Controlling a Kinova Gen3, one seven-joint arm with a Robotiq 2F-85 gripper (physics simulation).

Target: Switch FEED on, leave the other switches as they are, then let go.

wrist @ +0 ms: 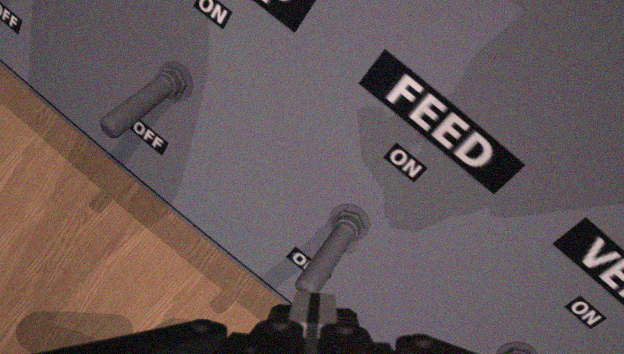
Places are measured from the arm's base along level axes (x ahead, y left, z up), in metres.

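Where they show: gripper, fingertip midpoint: (313, 321).
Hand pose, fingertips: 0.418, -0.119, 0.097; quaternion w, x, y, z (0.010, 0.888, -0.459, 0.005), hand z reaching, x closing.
Note:
After its pixels a point has its place, as x, y, z.
The FEED switch (327, 255) @(0.430, -0.116, 0.035) is a grey toggle lever below the black FEED label (442, 121) @(0.512, -0.117, 0.045). It leans toward the panel's lower edge, over its partly covered OFF label (300, 258) @(0.414, -0.111, -0.009), away from its ON label (405, 162) @(0.488, -0.118, 0.032). My gripper (313, 321) @(0.418, -0.119, 0.097) is shut and empty. Its fingertips are at the free end of the FEED lever in the view and overlap it slightly; whether they touch it I cannot tell.
The neighbouring switch (137, 106) @(0.429, 0.000, 0.036) at the upper left leans toward its OFF label (150, 137) @(0.413, 0.001, -0.010). Part of the VENT label (600, 257) @(0.511, -0.217, 0.045) shows at the right, with the base of its switch (517, 348) @(0.452, -0.232, 0.014) at the bottom edge. The grey panel (260, 125) @(0.459, -0.050, 0.015) borders a wooden surface (100, 250) @(0.308, 0.004, -0.087).

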